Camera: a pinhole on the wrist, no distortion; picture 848 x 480 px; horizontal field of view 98.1 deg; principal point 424.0 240.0 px. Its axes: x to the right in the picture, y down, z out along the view. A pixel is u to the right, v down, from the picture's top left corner.
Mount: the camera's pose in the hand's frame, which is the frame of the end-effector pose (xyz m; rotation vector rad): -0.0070 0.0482 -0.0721 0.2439 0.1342 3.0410
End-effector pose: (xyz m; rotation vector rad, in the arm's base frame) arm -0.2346 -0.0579 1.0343 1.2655 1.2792 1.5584
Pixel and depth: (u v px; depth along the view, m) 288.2 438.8 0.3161
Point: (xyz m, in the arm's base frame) -0.0435 0.1604 0.9671
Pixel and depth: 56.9 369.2 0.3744
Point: -0.0921 0.4097 1.0471
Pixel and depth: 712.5 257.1 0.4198
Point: 0.2138 -0.2339 1.0707
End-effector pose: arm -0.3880 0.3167 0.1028 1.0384 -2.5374 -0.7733
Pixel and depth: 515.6 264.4 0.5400
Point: -0.6063 0.5742 -0.2537
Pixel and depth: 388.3 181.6 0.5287
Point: -0.7720 0.4792 -0.1420
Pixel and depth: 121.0 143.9 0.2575
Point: -0.6899 0.2601 0.0701
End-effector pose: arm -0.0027 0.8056 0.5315 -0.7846 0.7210 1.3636
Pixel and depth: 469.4 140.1 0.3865
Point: -0.1895 1.0762 0.6758
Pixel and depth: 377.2 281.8 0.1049
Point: -0.0444 0.8448 0.5271
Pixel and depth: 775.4 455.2 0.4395
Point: 0.0984 0.9659 1.0968
